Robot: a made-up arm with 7 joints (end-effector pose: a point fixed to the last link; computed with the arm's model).
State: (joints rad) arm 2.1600 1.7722 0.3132 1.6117 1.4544 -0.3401 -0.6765
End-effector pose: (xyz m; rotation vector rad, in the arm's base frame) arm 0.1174 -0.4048 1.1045 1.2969 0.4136 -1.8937
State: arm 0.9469 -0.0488 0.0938 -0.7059 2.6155 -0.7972 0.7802
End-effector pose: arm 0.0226 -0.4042 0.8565 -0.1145 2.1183 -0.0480
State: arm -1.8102 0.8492 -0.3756 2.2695 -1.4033 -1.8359 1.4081
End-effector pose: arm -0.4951 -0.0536 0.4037 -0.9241 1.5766 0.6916
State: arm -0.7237 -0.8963 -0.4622 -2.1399 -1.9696 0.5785 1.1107
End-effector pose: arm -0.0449 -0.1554 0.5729 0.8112 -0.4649 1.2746
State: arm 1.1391 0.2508 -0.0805 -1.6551 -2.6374 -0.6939 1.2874
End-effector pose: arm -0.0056 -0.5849 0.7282 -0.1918 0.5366 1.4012
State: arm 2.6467 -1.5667 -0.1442 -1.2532 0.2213 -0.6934 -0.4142
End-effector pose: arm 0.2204 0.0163 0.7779 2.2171 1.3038 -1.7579
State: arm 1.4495 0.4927 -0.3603 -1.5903 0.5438 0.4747 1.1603
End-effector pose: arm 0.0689 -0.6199 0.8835 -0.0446 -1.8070 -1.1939
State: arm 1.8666 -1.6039 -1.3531 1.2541 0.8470 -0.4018 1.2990
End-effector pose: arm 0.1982 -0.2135 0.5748 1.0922 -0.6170 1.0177
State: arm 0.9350 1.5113 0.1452 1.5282 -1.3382 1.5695 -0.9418
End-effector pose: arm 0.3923 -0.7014 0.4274 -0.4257 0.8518 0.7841
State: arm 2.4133 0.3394 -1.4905 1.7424 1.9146 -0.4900 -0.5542
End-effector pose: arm -0.0516 -0.3592 0.8498 -2.4104 -0.6382 1.0962
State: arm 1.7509 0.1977 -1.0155 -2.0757 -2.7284 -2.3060 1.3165
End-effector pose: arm -0.0541 -0.4665 0.5904 0.4180 0.4054 0.4384
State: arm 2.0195 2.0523 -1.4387 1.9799 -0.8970 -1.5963 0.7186
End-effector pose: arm 0.1815 -0.6572 0.6925 -0.3350 -0.3570 -0.8614
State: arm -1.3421 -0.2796 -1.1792 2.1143 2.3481 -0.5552 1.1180
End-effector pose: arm -0.1917 -0.0549 0.4546 0.4312 -1.2639 1.2347
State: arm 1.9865 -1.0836 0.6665 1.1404 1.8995 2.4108 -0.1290
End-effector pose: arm 0.3077 -0.0946 0.7829 0.4868 -0.3234 -0.4019
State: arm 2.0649 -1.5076 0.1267 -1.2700 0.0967 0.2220 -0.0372
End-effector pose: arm 0.2675 -0.0291 0.8133 -2.4589 -1.2137 0.4488
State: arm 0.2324 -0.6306 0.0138 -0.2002 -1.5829 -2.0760 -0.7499
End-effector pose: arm 0.1623 -0.2507 0.5804 0.8950 -1.3805 -1.2577
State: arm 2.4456 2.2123 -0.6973 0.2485 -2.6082 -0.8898 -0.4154
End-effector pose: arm 0.0530 -0.6145 1.0198 0.8664 0.4871 -0.1486
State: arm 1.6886 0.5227 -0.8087 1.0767 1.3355 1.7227 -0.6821
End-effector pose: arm -0.0259 -0.4868 0.8653 -2.8040 -0.1686 -0.7442
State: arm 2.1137 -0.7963 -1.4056 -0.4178 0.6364 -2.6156 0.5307
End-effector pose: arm 0.0310 -0.2351 0.5211 0.2021 1.5045 -2.0716
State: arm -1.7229 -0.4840 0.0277 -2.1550 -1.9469 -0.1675 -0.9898
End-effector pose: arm -0.0389 -0.1639 0.4266 -1.4368 -0.7251 0.7084
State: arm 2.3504 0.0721 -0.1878 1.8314 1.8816 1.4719 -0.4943
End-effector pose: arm -0.0655 -0.2041 0.9041 1.4779 -1.1023 0.1179
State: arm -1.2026 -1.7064 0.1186 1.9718 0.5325 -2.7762 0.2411
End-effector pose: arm 0.0670 0.1824 0.4967 0.3237 0.4162 1.2759
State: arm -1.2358 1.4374 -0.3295 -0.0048 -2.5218 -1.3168 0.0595
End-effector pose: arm -0.4068 -0.0627 0.2100 -1.1455 -2.3216 0.0523
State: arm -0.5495 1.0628 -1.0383 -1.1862 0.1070 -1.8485 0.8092
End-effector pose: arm -0.1986 -0.2906 0.0802 -0.9687 0.2256 2.4753
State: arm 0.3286 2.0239 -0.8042 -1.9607 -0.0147 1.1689 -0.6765
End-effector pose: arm 0.2139 -0.3168 -0.0125 2.2992 -1.1914 -1.6394
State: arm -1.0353 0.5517 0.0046 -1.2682 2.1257 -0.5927 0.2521
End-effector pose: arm -0.1045 -0.3000 0.0103 -0.4950 -1.1499 -2.0104
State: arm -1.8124 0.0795 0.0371 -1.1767 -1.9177 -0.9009 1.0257
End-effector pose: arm -0.1827 -0.1389 0.3445 -2.2244 -1.8131 -0.8701
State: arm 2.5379 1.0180 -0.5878 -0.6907 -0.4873 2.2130 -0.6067
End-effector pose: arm -0.1709 -0.4815 1.0467 -1.9586 -0.9062 0.6931
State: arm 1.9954 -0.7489 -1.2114 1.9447 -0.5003 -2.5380 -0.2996
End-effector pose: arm 0.0011 -0.2981 0.6056 1.3238 2.0716 0.0398
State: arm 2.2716 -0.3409 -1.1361 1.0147 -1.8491 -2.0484 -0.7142
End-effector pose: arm 0.0070 -0.3443 0.6515 -0.2764 1.8749 0.4349
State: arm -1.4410 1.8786 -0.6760 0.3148 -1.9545 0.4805 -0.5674
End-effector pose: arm -0.5237 0.0171 0.4349 -1.7727 -0.6507 0.1884
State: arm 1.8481 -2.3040 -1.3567 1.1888 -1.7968 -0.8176 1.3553
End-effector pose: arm 0.3251 -0.4707 0.5453 -0.8479 1.1153 1.9760
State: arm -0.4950 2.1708 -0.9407 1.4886 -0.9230 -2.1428 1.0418
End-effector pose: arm -0.2414 0.0380 0.0854 0.8845 2.0729 -0.5869
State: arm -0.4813 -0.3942 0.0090 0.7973 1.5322 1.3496 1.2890
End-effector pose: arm 0.2483 -0.1708 0.4888 2.0783 1.7554 0.4223
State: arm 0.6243 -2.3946 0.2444 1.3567 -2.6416 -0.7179 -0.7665
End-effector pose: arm 0.3100 -0.0648 0.2750 2.3068 1.5427 0.8168
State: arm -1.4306 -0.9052 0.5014 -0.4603 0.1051 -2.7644 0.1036
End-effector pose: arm 0.1708 0.1286 0.4530 2.0072 0.8009 -1.7586
